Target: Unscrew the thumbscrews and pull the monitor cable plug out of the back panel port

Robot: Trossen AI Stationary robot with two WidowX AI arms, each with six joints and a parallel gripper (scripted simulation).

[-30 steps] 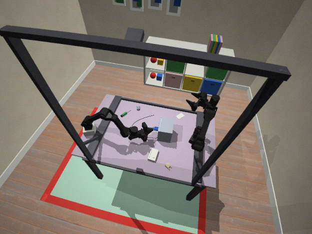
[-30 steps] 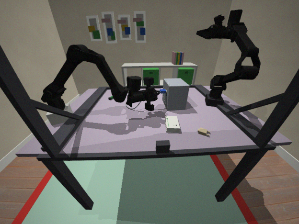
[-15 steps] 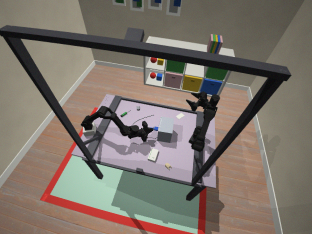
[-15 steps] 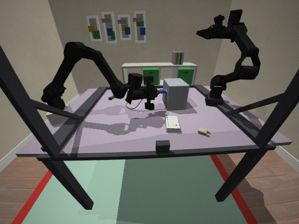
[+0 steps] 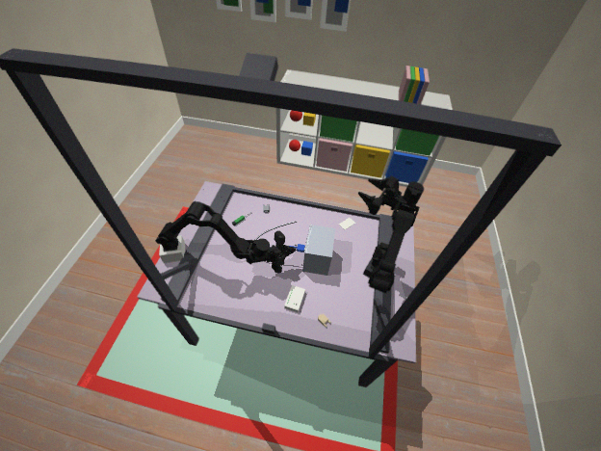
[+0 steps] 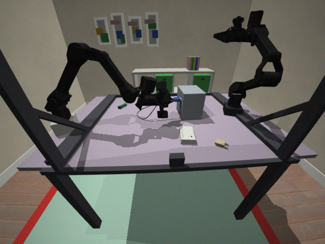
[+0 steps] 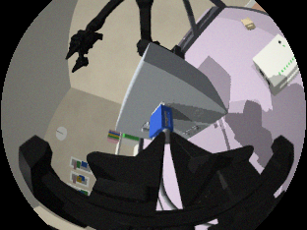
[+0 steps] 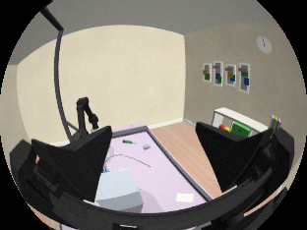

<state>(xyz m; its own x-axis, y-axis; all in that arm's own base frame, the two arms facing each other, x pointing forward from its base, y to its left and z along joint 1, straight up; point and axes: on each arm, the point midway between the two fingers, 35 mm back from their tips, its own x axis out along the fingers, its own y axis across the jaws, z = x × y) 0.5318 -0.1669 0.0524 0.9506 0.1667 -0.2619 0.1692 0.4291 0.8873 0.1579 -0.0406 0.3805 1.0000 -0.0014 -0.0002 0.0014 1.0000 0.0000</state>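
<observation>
My left hand is 50 mm to the left of the blue plug, 30 mm short of it and 10 mm above it. The rest, counted from my left hand: back panel (80 mm to the right, 50 mm ahead, 40 mm below); grey box (140 mm to the right, 40 mm below, 40 mm ahead); white device (170 mm behind, 110 mm below, 50 mm to the right).
</observation>
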